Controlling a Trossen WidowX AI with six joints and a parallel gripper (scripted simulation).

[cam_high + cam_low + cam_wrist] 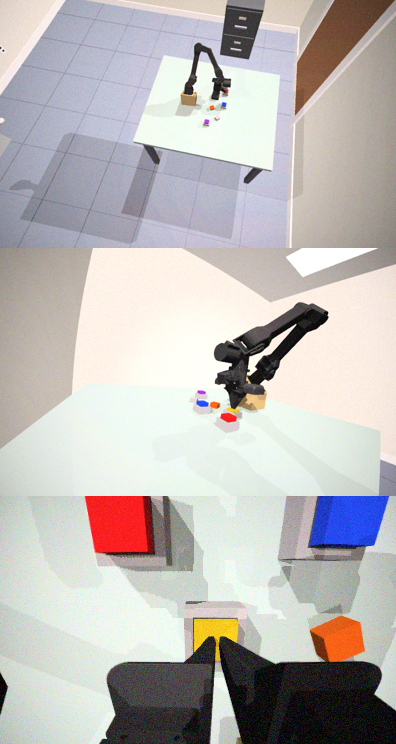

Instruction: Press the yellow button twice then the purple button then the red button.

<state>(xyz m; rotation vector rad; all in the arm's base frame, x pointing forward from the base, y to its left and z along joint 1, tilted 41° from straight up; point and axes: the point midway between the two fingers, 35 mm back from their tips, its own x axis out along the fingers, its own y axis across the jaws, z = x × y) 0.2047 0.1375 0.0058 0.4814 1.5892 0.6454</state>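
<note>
Now: gripper tip 10 mm above the yellow button. From my gripper tip the other things lie so: blue button (90 mm ahead, 70 mm to the right); orange block (120 mm to the right, 20 mm below); red button (70 mm ahead, 60 mm to the left).
</note>
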